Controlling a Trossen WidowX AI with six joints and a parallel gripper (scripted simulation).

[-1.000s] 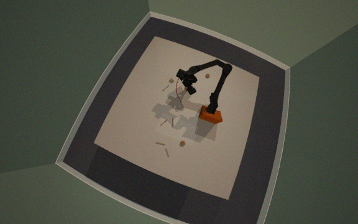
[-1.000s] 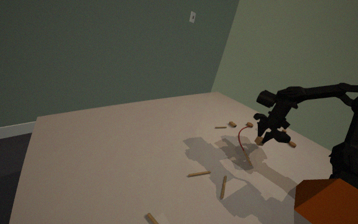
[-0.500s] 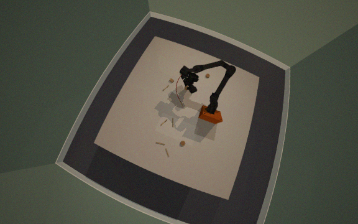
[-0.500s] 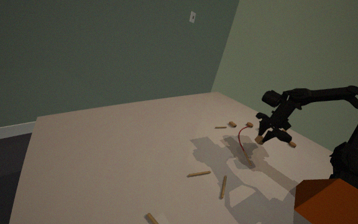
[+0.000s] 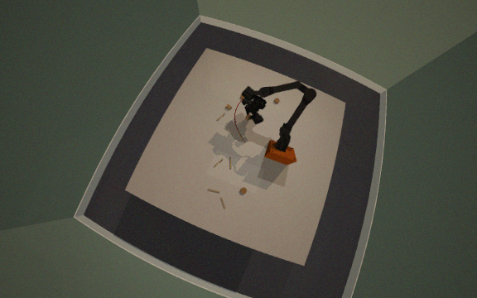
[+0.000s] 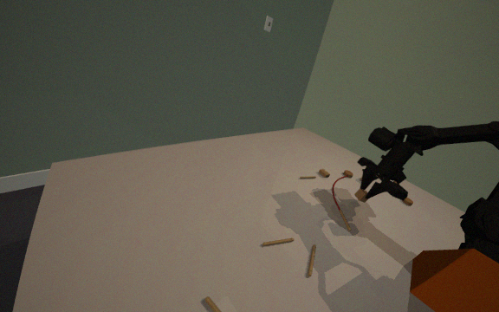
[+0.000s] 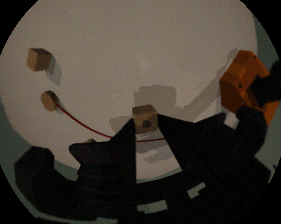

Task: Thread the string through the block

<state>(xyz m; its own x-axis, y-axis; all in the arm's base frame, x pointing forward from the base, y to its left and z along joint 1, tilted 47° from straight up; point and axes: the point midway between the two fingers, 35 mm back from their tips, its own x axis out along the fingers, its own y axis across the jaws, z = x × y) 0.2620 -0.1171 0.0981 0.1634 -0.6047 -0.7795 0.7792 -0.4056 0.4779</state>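
The thin wooden stick is 14 cm to the left of my gripper tip, 3 cm below it and 1 cm ahead of it. Also, from my gripper tip: small wooden block: right at my gripper tip; then round button: 15 cm to the right, 10 cm ahead, 3 cm below.
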